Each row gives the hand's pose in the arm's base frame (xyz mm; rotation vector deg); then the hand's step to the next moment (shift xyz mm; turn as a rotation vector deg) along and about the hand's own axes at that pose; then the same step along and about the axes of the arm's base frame.
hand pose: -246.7 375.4 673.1 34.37 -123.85 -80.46
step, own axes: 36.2 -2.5 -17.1 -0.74 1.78 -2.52
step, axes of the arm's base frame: -17.6 -34.7 9.6 1.96 -0.67 2.41
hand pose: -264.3 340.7 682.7 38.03 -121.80 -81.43
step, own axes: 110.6 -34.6 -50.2 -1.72 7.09 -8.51
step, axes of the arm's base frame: -47.7 -117.0 -0.9 5.88 -2.40 9.23
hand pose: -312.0 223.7 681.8 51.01 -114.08 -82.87
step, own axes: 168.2 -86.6 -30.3 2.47 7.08 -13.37
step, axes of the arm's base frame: -69.3 -164.9 -68.6 6.72 -8.57 10.79
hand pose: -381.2 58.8 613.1 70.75 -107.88 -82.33
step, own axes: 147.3 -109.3 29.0 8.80 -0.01 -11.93
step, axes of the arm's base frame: -54.0 -117.3 -133.5 5.14 -13.63 2.77
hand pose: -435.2 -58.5 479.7 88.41 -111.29 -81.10
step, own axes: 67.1 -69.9 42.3 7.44 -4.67 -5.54
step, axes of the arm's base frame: -15.7 -32.5 -99.4 3.79 -8.96 -3.62
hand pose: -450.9 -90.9 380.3 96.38 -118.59 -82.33
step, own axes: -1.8 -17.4 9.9 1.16 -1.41 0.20
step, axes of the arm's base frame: 7.0 8.3 -16.9 0.43 -0.73 -1.63
